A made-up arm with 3 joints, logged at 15 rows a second.
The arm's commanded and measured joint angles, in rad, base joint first. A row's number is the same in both.
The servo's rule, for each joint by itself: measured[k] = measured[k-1] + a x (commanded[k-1-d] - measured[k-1]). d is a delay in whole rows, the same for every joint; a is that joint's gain. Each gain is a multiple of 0.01, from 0.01 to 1. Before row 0 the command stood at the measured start. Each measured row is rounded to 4 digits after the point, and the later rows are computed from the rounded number. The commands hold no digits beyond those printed.
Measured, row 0:
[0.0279 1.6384 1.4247]
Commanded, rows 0 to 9:
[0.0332 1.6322 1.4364]
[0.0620 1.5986 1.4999]
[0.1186 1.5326 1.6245]
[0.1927 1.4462 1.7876]
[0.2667 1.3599 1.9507]
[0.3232 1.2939 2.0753]
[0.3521 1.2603 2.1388]
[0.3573 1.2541 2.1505]
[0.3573 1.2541 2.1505]
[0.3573 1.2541 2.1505]
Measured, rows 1 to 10:
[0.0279 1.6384 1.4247]
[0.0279 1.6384 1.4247]
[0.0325 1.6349 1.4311]
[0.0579 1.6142 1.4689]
[0.1101 1.5677 1.5545]
[0.1811 1.4984 1.6827]
[0.2547 1.4195 1.8301]
[0.3136 1.3479 1.9650]
[0.3467 1.2980 2.0606]
[0.3558 1.2730 2.1100]
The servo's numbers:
d 2
a 0.86 0.57 0.55

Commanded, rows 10 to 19:
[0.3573 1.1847 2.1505]
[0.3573 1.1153 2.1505]
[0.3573 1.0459 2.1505]
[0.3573 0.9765 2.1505]
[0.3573 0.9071 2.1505]
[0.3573 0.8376 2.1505]
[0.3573 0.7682 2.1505]
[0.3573 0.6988 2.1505]
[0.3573 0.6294 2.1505]
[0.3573 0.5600 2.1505]
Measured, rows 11 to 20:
[0.3571 1.2622 2.1323]
[0.3573 1.2576 2.1423]
[0.3573 1.2160 2.1468]
[0.3573 1.1586 2.1488]
[0.3573 1.0944 2.1497]
[0.3573 1.0272 2.1501]
[0.3573 0.9587 2.1503]
[0.3573 0.8897 2.1504]
[0.3573 0.8204 2.1505]
[0.3573 0.7511 2.1505]

